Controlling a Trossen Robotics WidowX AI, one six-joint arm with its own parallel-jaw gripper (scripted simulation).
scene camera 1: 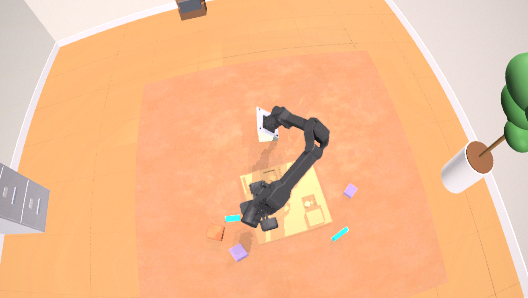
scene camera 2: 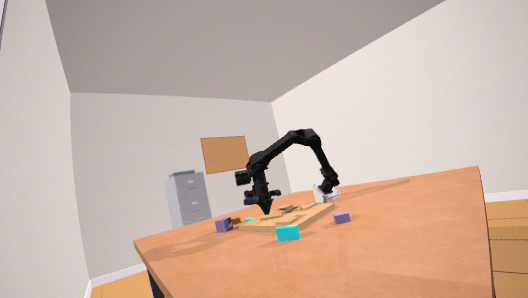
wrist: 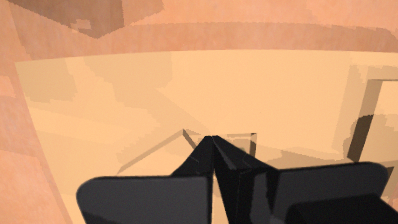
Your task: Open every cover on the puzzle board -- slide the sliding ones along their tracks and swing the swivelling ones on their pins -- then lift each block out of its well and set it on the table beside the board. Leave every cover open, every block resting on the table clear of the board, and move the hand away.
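There is a board (scene camera 1: 294,222) in the scene, which I find again in scene camera 2 (scene camera 2: 308,216), and the wrist view shows the board too (wrist: 288,108). My gripper (wrist: 211,142) is shut, and it holds nothing.
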